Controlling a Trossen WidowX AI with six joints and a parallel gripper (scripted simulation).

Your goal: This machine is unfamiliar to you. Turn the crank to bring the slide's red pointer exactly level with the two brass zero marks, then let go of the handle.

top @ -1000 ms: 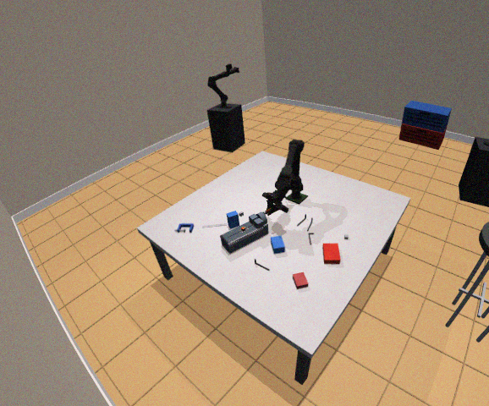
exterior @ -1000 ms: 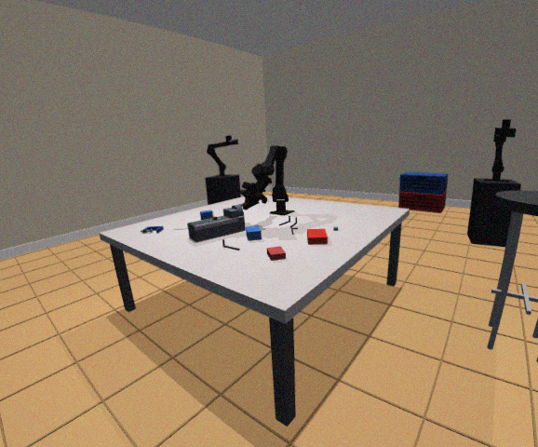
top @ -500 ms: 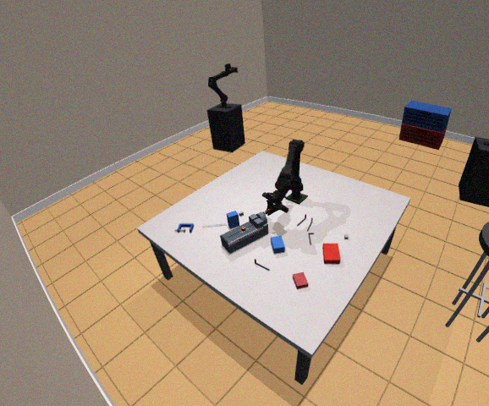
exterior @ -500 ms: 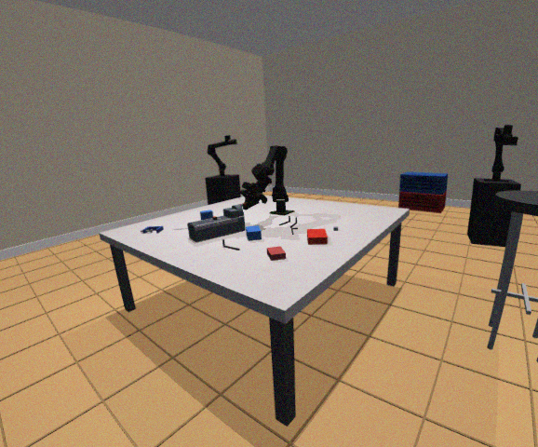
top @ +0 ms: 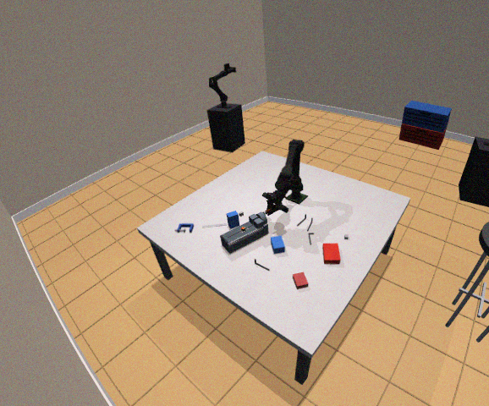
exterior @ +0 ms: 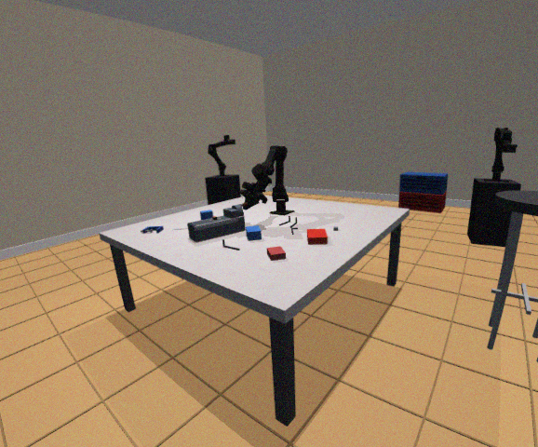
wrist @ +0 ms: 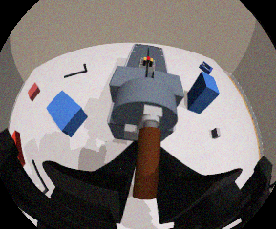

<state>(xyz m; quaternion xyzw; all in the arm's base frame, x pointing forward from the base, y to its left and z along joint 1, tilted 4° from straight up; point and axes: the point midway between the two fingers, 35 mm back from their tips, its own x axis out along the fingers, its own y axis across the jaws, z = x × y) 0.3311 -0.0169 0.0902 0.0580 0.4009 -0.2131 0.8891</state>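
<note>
Now: the brown crank handle 2 cm behind my gripper tip, 2 cm above it and 1 cm to the left of it. The rest, counted from my gripper tip: red pointer: 15 cm ahead, 7 cm to the right, 1 cm below.
</note>
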